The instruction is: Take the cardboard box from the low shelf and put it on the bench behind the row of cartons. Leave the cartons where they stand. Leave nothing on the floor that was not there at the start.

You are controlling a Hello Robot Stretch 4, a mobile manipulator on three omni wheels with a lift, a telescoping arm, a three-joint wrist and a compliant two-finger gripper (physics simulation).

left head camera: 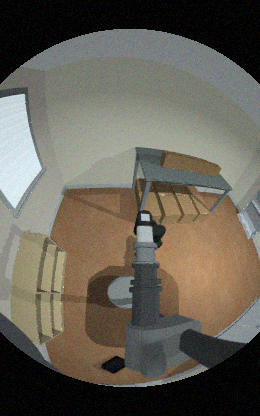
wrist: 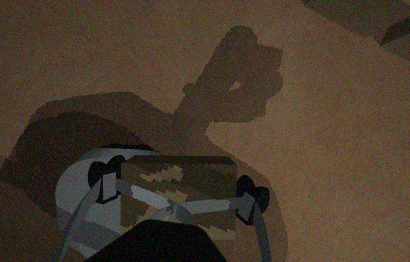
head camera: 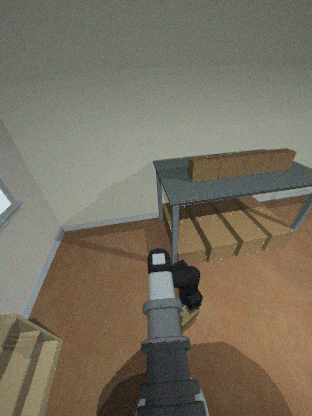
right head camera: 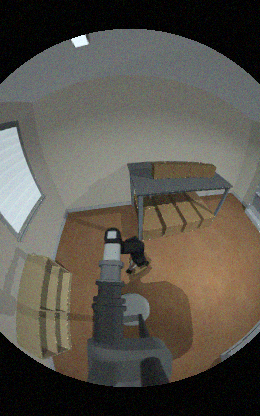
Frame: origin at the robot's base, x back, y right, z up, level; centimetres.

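Where they show: gripper, between the fingertips: [wrist: 181, 181] [head camera: 184, 314] [right head camera: 137, 268]; robot's base, origin of its link: [left head camera: 124, 290] [right head camera: 131, 308].
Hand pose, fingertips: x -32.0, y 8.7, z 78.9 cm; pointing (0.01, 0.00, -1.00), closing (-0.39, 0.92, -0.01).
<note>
Each offset is from my fingertips to the centre of the thing. "spot": to the spot under its first point. Level surfaces: height alone.
The cardboard box {dy +0.3, dx +0.5, dz +2.1 cm} [wrist: 210, 175] [head camera: 188, 320] [right head camera: 142, 271] is held off the floor between the fingertips of my gripper [wrist: 181, 181] [right head camera: 138, 266], which is shut on it; part of the box is hidden by the fingers and wrist. The grey bench {dz +9.8 cm} [head camera: 175, 185] [left head camera: 172, 176] [right head camera: 150, 185] stands by the wall, ahead and to the right of the arm. The row of cartons {dy +62.9, dx -106.6, dz +18.8 cm} [head camera: 240, 165] [left head camera: 190, 164] [right head camera: 185, 170] stands side by side on its top, with a strip of bench top behind mostly hidden. The low shelf [head camera: 55, 345] [left head camera: 25, 285] [right head camera: 32, 305] is at the left.
Several large boxes [head camera: 222, 240] [left head camera: 167, 202] [right head camera: 172, 217] stand on the floor under the bench, between its legs. A black object [left head camera: 114, 364] lies on the floor near my base. A window {spot: dy -141.4, dx -65.1, dz +57.6 cm} [left head camera: 15, 145] [right head camera: 17, 180] is in the left wall.
</note>
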